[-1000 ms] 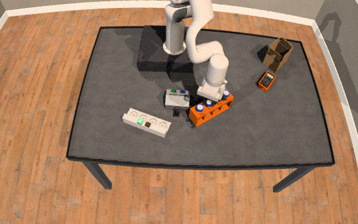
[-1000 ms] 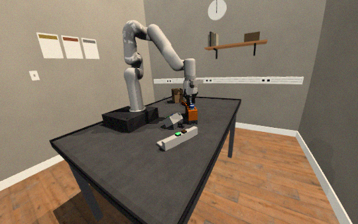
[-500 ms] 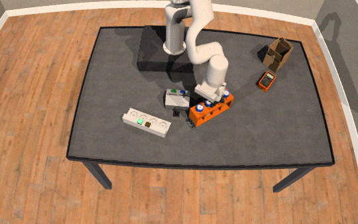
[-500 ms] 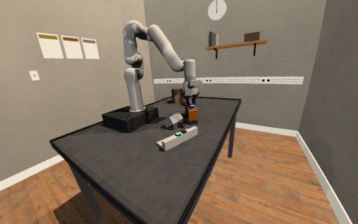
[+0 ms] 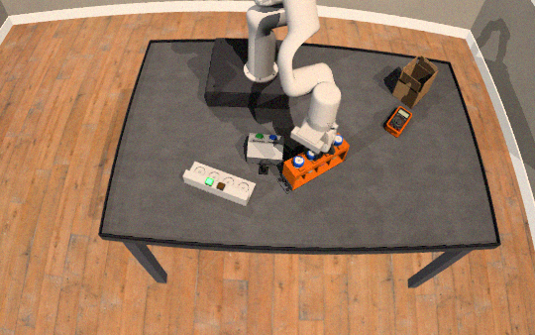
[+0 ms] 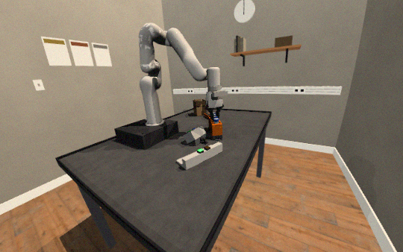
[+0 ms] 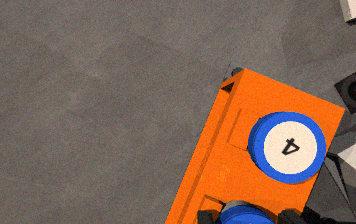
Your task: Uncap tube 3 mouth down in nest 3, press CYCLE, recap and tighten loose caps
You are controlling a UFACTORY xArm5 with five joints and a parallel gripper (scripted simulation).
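Now: hand 1 cm above the cap 3. From my hand the other things lie so: cap 2: 4 cm to the left, 3 cm behind, 2 cm below; cap 4: 4 cm to the right, 3 cm ahead, 2 cm below; cap 1: 8 cm to the left, 6 cm behind, 2 cm below.
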